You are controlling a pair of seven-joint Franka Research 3 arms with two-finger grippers.
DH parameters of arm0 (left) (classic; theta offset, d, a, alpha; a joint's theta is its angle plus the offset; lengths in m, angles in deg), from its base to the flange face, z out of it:
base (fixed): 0 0 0 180
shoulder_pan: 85.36 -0.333 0 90
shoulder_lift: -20.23 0 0 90
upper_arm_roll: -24.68 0.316 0.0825 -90
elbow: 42.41 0 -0.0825 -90
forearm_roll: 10.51 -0.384 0 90
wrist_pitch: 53.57 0 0.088 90
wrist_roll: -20.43 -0.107 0 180
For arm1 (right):
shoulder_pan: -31.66 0.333 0 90
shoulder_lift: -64.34 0 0 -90
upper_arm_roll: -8.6 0.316 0.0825 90
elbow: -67.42 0 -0.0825 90
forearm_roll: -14.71 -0.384 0 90
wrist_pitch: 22.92 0 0.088 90
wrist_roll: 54.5 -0.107 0 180
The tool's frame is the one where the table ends.
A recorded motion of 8 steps. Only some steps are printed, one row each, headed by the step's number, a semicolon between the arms.
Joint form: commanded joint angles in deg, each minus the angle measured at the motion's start. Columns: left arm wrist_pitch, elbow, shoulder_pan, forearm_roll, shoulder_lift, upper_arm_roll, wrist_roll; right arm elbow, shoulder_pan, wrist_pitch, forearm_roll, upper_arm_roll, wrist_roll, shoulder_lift.
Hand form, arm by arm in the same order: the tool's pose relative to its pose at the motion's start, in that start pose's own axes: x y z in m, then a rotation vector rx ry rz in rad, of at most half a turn. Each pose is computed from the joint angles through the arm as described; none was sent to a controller.
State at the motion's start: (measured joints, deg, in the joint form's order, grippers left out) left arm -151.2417 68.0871 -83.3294 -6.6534 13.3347 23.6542 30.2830; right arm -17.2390 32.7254 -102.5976 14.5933 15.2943 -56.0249 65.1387
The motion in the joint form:
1: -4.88 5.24 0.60 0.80 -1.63 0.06 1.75; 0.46 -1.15 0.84 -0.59 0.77 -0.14 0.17
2: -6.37 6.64 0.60 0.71 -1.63 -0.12 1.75; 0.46 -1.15 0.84 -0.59 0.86 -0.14 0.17
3: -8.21 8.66 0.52 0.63 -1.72 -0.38 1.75; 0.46 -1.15 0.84 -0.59 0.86 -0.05 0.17
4: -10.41 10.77 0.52 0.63 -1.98 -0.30 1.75; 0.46 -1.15 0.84 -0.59 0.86 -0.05 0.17
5: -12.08 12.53 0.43 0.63 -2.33 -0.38 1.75; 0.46 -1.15 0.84 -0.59 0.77 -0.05 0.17
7: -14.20 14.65 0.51 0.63 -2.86 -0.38 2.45; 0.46 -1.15 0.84 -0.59 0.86 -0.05 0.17
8: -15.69 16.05 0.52 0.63 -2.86 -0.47 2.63; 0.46 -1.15 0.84 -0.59 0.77 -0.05 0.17
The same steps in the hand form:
1: -0.0065 0.0027 0.0228 -0.0155 0.0191 -0.0283; -0.0029 0.0021 -0.0038 0.0099 -0.0040 0.0071
2: -0.0064 0.0034 0.0324 -0.0131 0.0211 -0.0269; -0.0030 0.0013 -0.0038 0.0098 -0.0040 0.0055
3: -0.0075 0.0035 0.0458 -0.0099 0.0200 -0.0261; -0.0030 0.0013 -0.0038 0.0098 -0.0040 0.0040
4: -0.0087 0.0013 0.0578 -0.0106 0.0262 -0.0299; -0.0030 0.0013 -0.0038 0.0098 -0.0040 0.0040
5: -0.0109 -0.0001 0.0670 -0.0105 0.0310 -0.0320; -0.0029 0.0021 -0.0038 0.0099 -0.0039 0.0055
7: -0.0141 -0.0011 0.0771 -0.0114 0.0402 -0.0449; -0.0030 0.0013 -0.0038 0.0098 -0.0040 0.0040
8: -0.0152 -0.0013 0.0865 -0.0107 0.0419 -0.0482; -0.0029 0.0021 -0.0038 0.0099 -0.0039 0.0055

